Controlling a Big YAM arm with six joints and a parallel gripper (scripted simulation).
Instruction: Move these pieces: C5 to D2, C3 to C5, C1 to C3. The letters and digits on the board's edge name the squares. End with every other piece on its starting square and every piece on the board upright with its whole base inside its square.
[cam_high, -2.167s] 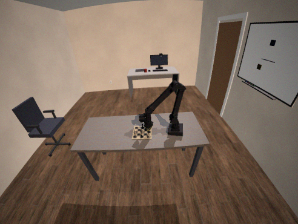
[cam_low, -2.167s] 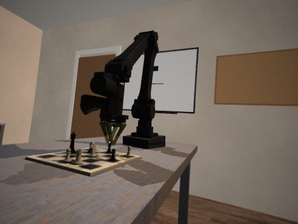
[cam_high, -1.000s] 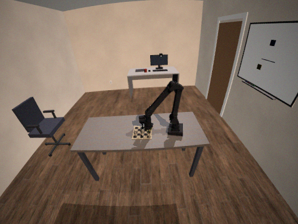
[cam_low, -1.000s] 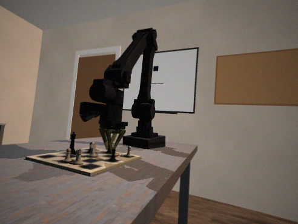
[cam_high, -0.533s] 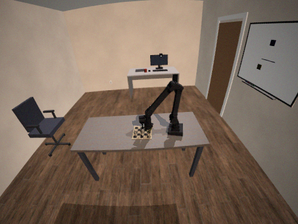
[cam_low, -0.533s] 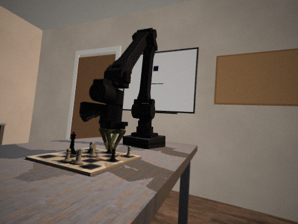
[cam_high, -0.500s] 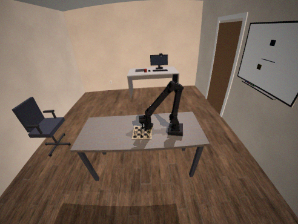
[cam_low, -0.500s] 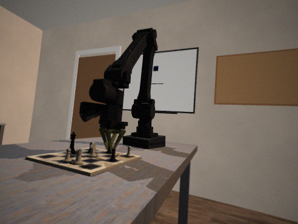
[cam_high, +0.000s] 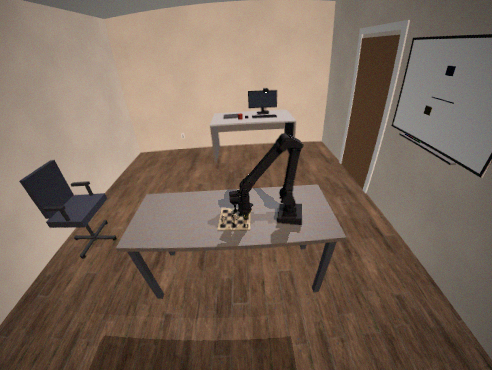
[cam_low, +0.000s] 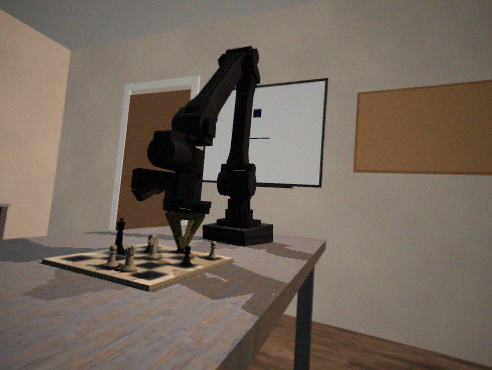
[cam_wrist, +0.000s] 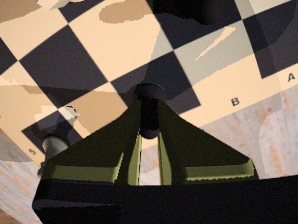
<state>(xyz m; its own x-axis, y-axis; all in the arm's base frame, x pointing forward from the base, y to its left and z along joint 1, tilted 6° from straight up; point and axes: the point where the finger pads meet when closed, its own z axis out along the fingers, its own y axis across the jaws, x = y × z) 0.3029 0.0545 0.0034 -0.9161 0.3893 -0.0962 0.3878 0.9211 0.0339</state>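
The white rook is 15 cm ahead of my hand and 4 cm to the left of it. Round my hand: tall black piece: 9 cm ahead, 8 cm to the right, 2 cm above; then chessboard: 8 cm ahead, 2 cm below.
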